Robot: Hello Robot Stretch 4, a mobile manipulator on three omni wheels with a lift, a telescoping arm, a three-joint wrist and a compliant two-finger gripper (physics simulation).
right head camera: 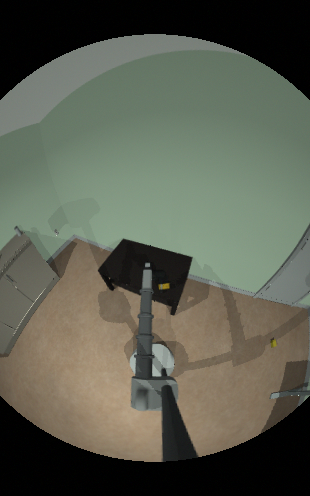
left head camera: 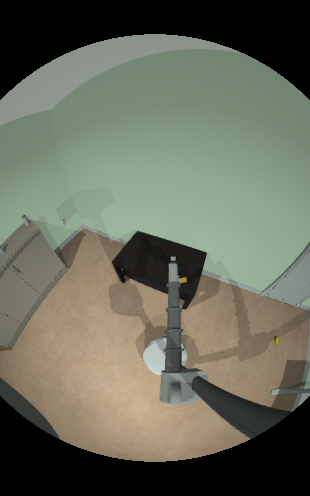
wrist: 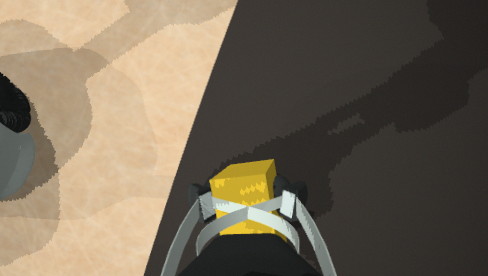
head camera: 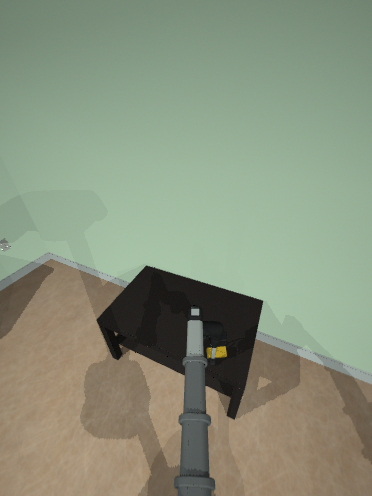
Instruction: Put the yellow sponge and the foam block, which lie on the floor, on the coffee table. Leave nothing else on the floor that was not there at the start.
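Places are measured from the robot's base along level axes (x back, y right, z up), in metres.
Pixels of known places: gripper, fingertip midpoint: (right head camera: 160,287) (wrist: 248,189) (head camera: 212,354); robot's base, origin of the base link: (right head camera: 152,361) (left head camera: 164,354).
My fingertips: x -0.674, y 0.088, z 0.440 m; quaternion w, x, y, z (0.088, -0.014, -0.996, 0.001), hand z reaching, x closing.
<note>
Ahead of a thing's pixels: the offset from my fingertips to its top centre. "pt": to the spot under its first point. Level surfaces: height alone.
A yellow block @(dz +0.057, dx +0.000, dy +0.021 m) (head camera: 220,352) (left head camera: 184,280) (right head camera: 164,286) (wrist: 244,187) is held in my gripper (head camera: 215,353) (left head camera: 182,280) (right head camera: 162,286) (wrist: 248,189), whose fingers are shut on its two sides. I cannot tell whether it is the sponge or the foam block. It is over the black coffee table @(dz -0.018 m) (head camera: 130,305) (left head camera: 132,250) (right head camera: 120,255) (wrist: 300,50), inward of the table's edge; the height of any gap beneath it is hidden. Another small yellow thing @(dz -0.423, dx +0.787, dy +1.418 m) (left head camera: 276,340) (right head camera: 273,343) lies on the floor at the right.
My round base (left head camera: 154,356) (right head camera: 169,357) stands on the floor in front of the table. A cabinet @(pt dz +0.040, dx -0.007, dy -1.717 m) (left head camera: 37,265) (right head camera: 30,275) stands at the left. A grey door (left head camera: 295,280) (right head camera: 292,270) is at the right. The green wall (head camera: 200,150) rises behind the table.
</note>
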